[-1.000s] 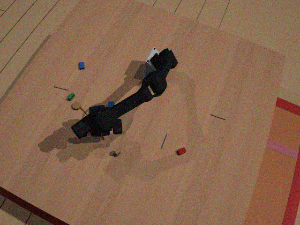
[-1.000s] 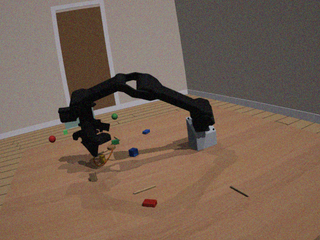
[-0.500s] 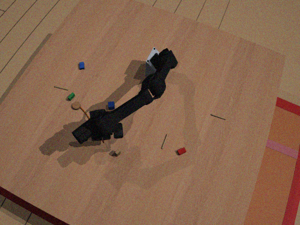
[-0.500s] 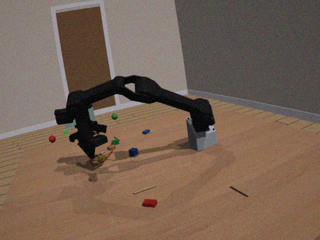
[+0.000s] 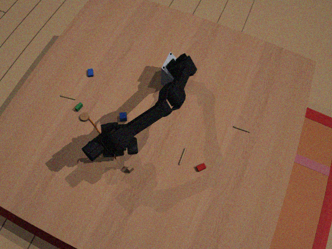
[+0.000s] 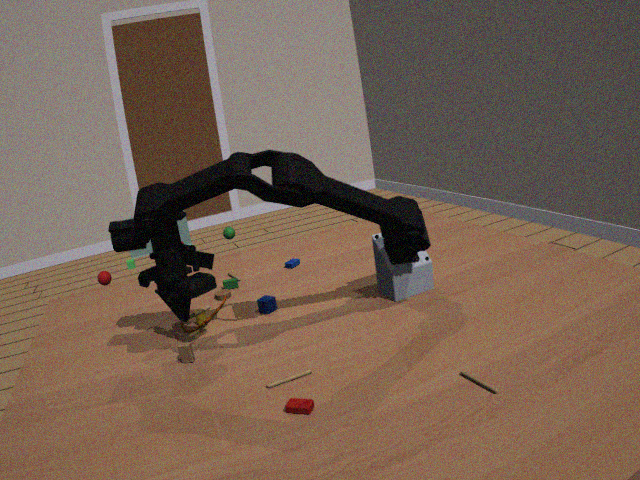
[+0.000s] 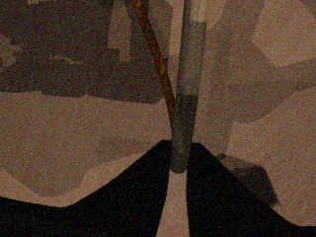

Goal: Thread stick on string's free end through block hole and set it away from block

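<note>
My gripper tip is 8 cm to the right of the tan wooden block, 3 cm above it and 1 cm short of it. Round my gripper tip: yellow cylinder: 9 cm to the right, 4 cm below, 3 cm behind; then round wooden button: 23 cm to the right, 9 cm behind, 5 cm below; then thin wooden stick: 1 cm to the right, 1 cm behind.
</note>
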